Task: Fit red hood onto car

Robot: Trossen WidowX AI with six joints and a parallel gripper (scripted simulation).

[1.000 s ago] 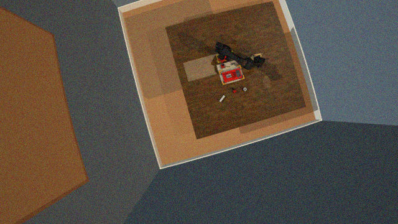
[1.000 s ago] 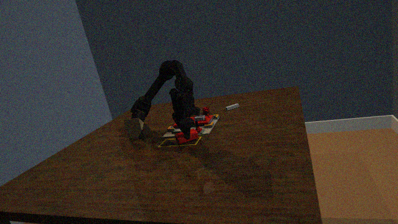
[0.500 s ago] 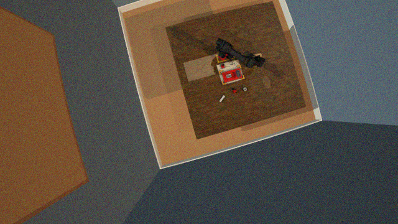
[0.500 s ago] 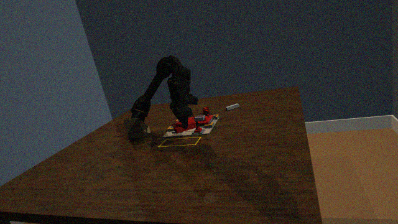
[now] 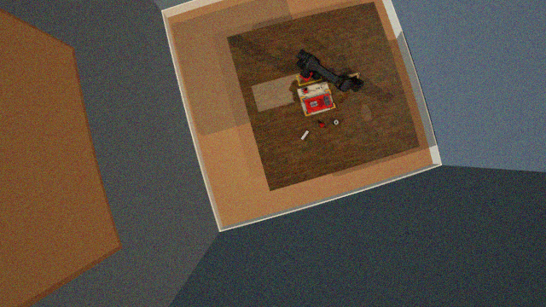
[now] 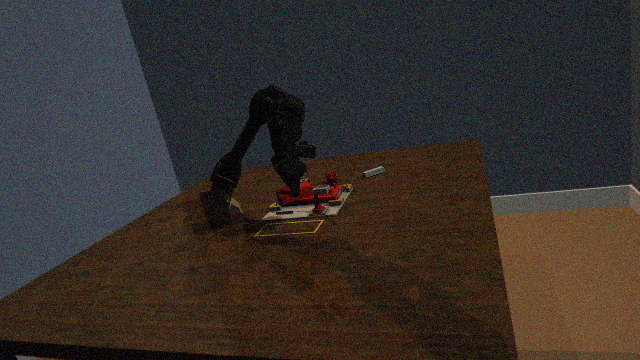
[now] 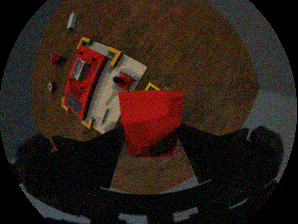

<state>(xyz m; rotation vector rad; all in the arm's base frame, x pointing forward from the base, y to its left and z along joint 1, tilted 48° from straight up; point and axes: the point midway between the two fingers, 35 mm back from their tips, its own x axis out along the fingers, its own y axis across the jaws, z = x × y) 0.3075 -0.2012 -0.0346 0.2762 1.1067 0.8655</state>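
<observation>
Right now my gripper tip is 190 mm to the right of the grey jig, 90 mm above it and 20 mm past it. Also, from my gripper tip: grey wheel 410 mm to the left, 100 mm behind, 90 mm below; then white bar 410 mm to the left, 170 mm ahead, 90 mm below; then red hood 10 mm above.
</observation>
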